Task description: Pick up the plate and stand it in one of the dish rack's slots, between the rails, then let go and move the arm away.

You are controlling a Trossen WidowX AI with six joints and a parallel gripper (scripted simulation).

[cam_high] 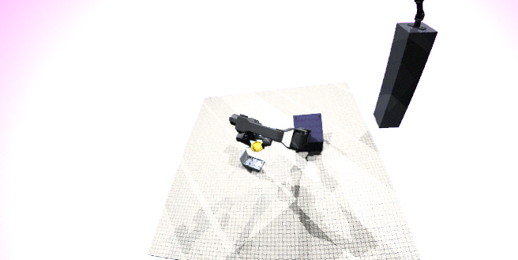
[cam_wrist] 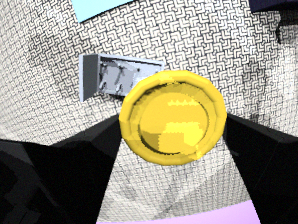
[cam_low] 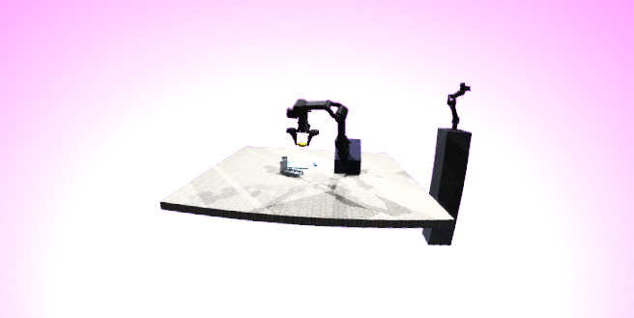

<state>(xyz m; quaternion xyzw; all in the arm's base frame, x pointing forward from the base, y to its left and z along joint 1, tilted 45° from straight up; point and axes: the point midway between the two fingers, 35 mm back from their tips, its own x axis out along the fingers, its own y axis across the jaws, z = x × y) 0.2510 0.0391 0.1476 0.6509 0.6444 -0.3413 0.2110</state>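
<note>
My gripper tip is 160 mm above the grey dish rack, 60 mm short of it and 10 mm to the left of it. The rest, counted from my gripper tip: light blue mat 210 mm to the right, 180 mm below, 60 mm ahead; then yellow plate 10 mm above; then blue spoon 260 mm to the right, 180 mm below, 50 mm behind.
</note>
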